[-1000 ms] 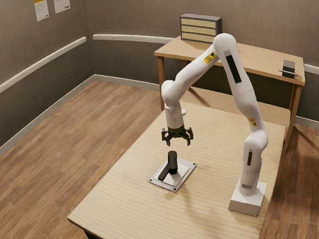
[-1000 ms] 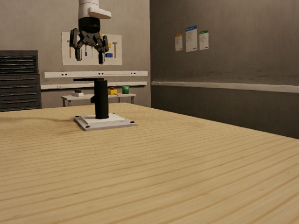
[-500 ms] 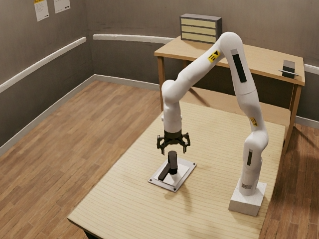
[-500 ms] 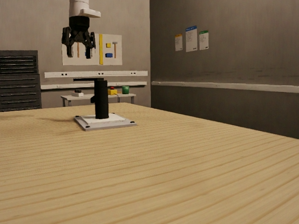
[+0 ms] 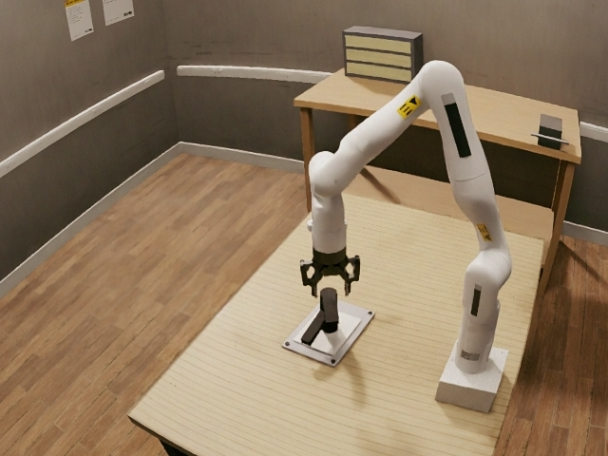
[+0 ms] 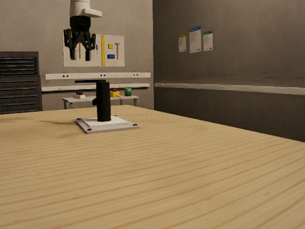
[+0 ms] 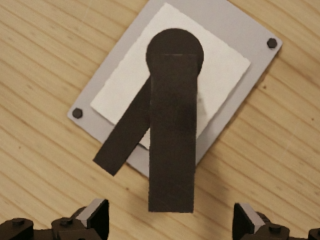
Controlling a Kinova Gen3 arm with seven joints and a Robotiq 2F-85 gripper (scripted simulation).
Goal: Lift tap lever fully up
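Right now the flat lever is 90 mm below my hand, 30 mm to the right of it and 20 mm ahead of it. From my hand the other things lie so: tap (140 mm below, 60 mm to the right, 40 mm ahead).
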